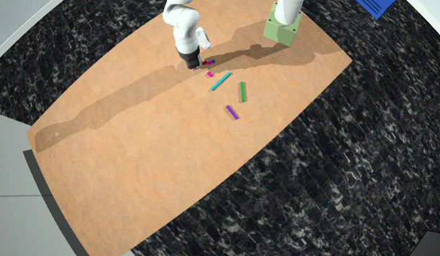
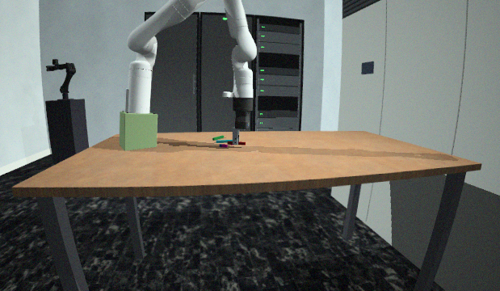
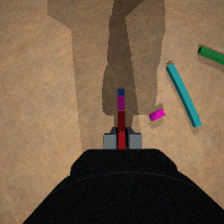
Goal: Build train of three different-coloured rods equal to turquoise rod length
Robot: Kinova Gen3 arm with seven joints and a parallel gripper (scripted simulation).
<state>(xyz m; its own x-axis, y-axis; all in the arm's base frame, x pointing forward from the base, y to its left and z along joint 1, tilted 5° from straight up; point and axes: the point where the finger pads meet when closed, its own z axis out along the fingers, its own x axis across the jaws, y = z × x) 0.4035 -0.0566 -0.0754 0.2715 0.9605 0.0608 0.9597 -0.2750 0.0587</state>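
Right now the red rod is 10 mm below my hand. Round my hand: turquoise rod: 30 mm behind, 110 mm to the left, 30 mm below; blue rod: 60 mm behind, 20 mm to the left, 30 mm below; green rod: 70 mm behind, 190 mm to the left, 30 mm below.
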